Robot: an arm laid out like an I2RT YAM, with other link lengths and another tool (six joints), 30 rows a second.
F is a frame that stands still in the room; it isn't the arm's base.
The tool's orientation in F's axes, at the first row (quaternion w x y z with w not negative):
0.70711 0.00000 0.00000 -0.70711
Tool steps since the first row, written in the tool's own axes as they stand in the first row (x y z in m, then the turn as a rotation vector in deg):
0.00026 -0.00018 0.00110 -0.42 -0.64 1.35
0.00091 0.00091 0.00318 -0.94 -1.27 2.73
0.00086 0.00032 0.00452 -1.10 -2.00 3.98
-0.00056 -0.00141 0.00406 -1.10 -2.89 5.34
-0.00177 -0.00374 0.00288 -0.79 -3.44 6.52
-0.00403 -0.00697 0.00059 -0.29 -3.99 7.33
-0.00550 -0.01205 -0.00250 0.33 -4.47 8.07
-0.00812 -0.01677 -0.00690 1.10 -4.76 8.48
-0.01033 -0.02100 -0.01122 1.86 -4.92 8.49
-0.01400 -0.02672 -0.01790 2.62 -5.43 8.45
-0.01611 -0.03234 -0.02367 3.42 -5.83 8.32
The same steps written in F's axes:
-0.00018 -0.00026 0.00110 -0.64 0.42 1.35
0.00091 -0.00091 0.00318 -1.27 0.94 2.73
0.00032 -0.00086 0.00452 -2.00 1.10 3.98
-0.00141 0.00056 0.00406 -2.89 1.10 5.34
-0.00374 0.00177 0.00288 -3.44 0.79 6.52
-0.00697 0.00403 0.00059 -3.99 0.29 7.33
-0.01205 0.00550 -0.00250 -4.47 -0.33 8.07
-0.01677 0.00812 -0.00690 -4.76 -1.10 8.48
-0.02100 0.01033 -0.01122 -4.92 -1.86 8.49
-0.02672 0.01400 -0.01790 -5.43 -2.62 8.45
-0.03234 0.01611 -0.02367 -5.83 -3.42 8.32

